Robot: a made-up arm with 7 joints.
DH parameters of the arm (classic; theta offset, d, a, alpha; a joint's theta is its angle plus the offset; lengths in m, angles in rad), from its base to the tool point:
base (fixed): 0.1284 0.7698 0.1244 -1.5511
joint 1: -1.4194 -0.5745 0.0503 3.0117
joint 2: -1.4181 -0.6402 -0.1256 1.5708
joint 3: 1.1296 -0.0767 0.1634 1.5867
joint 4: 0 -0.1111 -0.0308 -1.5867
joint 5: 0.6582 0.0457 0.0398 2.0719
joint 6: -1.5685 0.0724 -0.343 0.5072
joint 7: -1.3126 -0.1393 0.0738 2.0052
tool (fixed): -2.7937 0.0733 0 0
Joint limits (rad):
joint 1: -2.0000..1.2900
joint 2: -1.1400..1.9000
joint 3: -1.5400..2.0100
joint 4: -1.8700..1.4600
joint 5: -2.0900..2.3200
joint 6: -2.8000..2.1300
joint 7: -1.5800..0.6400
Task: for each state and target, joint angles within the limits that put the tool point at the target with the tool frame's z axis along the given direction. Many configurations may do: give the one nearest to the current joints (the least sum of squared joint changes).
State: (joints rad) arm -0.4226 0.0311 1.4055 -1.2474 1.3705 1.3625 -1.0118
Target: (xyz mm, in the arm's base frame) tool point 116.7 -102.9 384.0 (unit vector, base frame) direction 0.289 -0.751 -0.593
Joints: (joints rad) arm -0.9468 0.4084 2.0100 -0.8151 1.1058 1.2647 -0.2103
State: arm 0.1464 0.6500 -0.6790 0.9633 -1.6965 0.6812 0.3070
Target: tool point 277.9 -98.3 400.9 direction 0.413 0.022 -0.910
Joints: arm 0.0315 1.1039 -0.9042 0.4298 -2.0032 0.4854 -0.3873
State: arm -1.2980 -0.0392 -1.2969 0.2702 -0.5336 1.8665 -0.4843
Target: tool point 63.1 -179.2 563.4 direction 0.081 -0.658 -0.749
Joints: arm -1.4934 0.1731 -1.4414 0.1509 -0.6303 1.7071 0.1033
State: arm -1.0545 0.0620 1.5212 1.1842 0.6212 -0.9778 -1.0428
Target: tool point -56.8 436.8 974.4 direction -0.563 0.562 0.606
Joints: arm -1.6588 0.7424 2.0031 1.4533 1.0163 -0.5315 -0.3468
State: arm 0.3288 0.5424 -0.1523 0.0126 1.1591 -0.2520 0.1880
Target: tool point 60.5 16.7 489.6 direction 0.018 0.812 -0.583
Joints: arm 0.3068 0.3549 -0.2678 0.4289 0.9746 0.2460 0.5835
